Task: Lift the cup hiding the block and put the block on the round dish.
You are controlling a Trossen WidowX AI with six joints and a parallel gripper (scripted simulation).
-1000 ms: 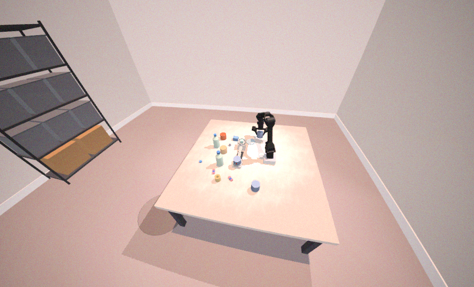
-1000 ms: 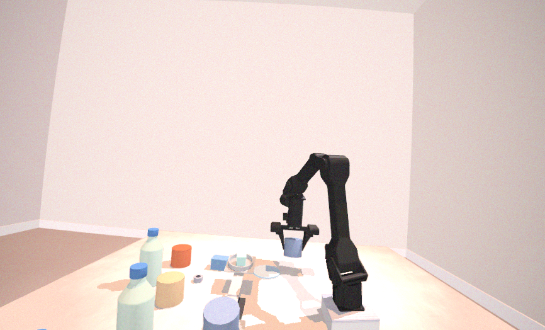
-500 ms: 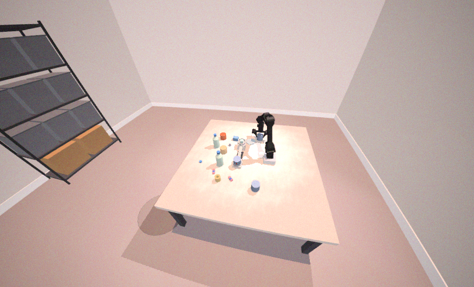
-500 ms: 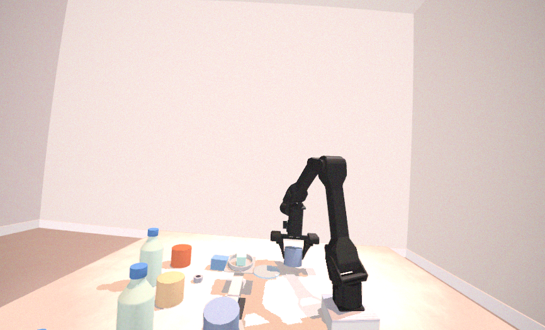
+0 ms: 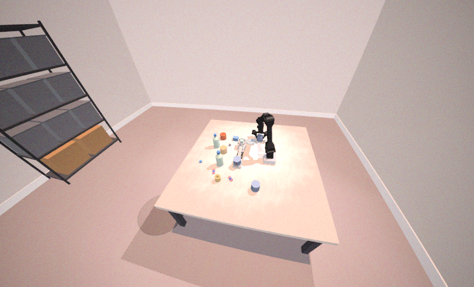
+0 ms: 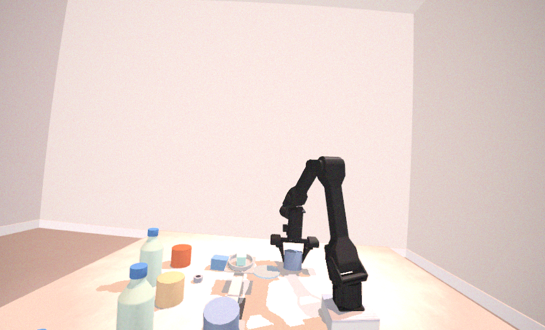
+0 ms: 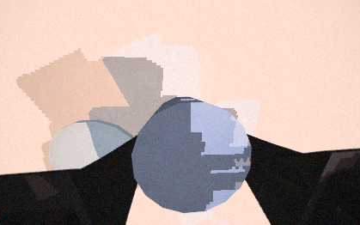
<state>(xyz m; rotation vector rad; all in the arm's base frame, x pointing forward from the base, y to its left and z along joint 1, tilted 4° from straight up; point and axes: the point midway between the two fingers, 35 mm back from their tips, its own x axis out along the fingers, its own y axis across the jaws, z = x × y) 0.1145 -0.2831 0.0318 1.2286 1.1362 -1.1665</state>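
Now: gripper tip 180 mm short of the pale green block, 150 mm to the right of it and 60 mm below it. Round my gripper tip: round dish 100 mm ahead, 40 mm to the left, 20 mm below; balance 190 mm ahead, 270 mm to the left, 10 mm above; blue box 280 mm ahead, 30 mm to the left, 10 mm below.
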